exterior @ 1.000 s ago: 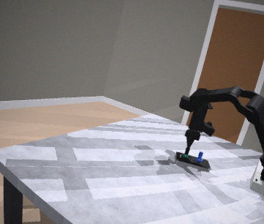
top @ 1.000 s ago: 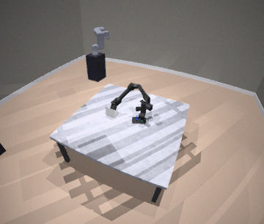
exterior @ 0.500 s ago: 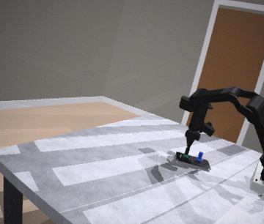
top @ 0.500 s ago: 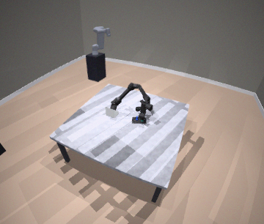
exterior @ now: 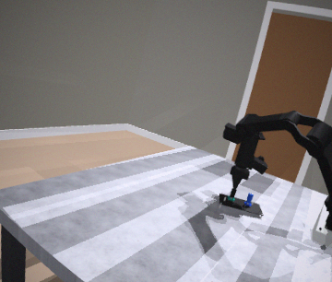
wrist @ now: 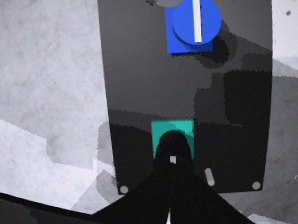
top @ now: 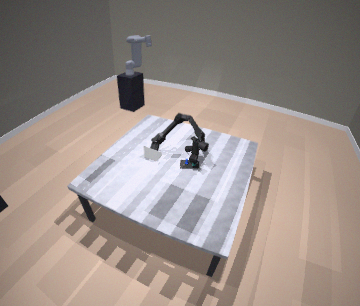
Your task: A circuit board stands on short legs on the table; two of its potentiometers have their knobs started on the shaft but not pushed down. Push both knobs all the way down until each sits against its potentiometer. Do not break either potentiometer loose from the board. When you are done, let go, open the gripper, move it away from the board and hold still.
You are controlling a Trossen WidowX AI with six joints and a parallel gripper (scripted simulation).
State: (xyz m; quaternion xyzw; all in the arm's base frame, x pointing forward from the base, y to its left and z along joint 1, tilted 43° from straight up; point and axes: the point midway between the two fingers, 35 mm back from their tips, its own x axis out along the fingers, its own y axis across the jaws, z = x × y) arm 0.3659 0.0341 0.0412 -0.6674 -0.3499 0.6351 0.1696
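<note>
Now: gripper tip 10 mm above the black knob. The rest, counted from my gripper tip: blue knob 60 mm behind, 20 mm to the right, 10 mm below.
</note>
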